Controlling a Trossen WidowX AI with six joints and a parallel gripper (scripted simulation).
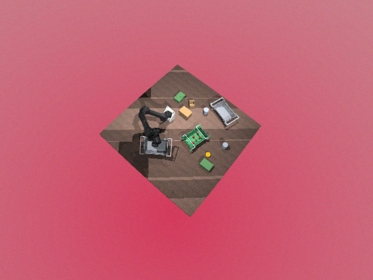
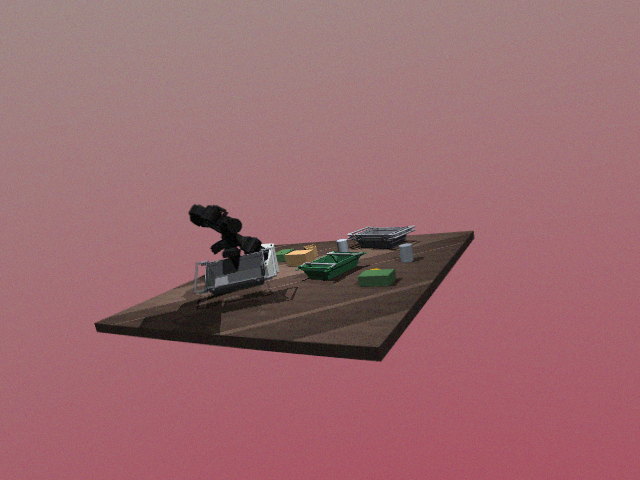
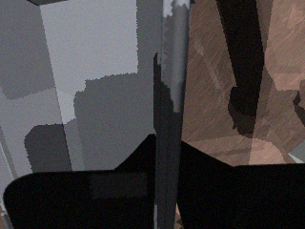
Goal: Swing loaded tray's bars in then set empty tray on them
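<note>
Now: the grey tray 40 mm ahead of my gripper tip and 60 mm to the right of it. Round my gripper tip: brown crate: 10 mm ahead, 610 mm to the left, 110 mm below; then yellow disc: 490 mm ahead, 230 mm to the left, 110 mm below.
</note>
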